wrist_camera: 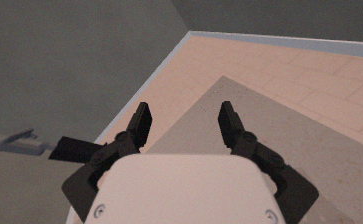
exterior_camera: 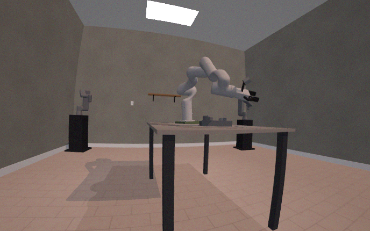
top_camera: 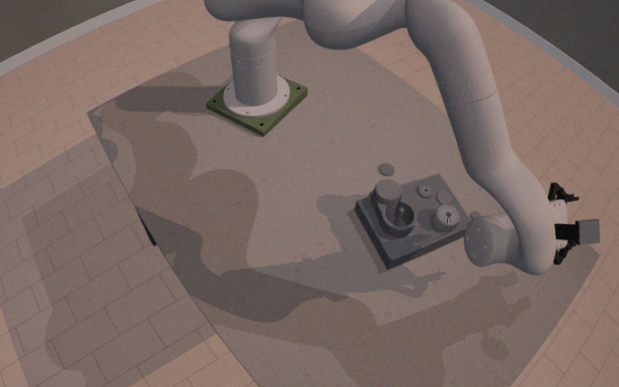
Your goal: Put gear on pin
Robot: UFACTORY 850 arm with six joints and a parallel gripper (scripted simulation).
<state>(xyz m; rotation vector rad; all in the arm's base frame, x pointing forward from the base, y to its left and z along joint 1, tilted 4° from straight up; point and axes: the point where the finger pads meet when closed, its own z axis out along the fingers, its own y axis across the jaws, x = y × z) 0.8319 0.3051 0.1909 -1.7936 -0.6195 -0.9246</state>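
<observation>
My gripper is now 230 mm past the grey gear, 160 mm above it and 140 mm to the left of it. Round my hand: plain disc (280 mm behind, 180 mm below, 100 mm to the right); small grey disc (440 mm behind, 210 mm below, 140 mm to the right).
</observation>
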